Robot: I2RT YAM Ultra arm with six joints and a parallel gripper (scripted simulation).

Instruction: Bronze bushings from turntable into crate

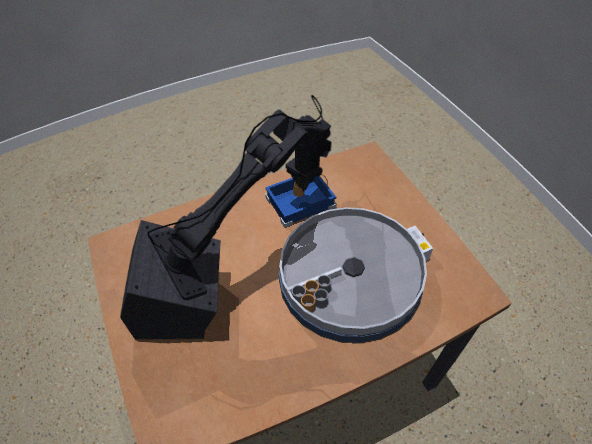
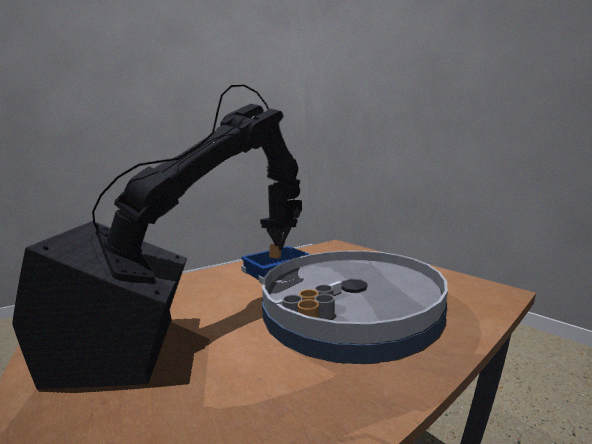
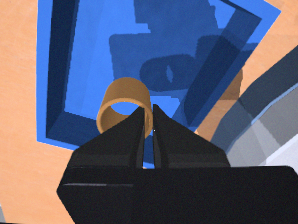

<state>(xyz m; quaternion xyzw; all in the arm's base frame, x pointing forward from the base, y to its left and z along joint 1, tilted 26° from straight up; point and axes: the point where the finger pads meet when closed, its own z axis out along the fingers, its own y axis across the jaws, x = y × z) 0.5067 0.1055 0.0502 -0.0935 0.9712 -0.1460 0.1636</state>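
Now: the blue crate 2 cm to the left of my hand and 6 cm below it. The rest, counted from my hand: grey turntable (8 cm behind, 32 cm to the right, 3 cm below).
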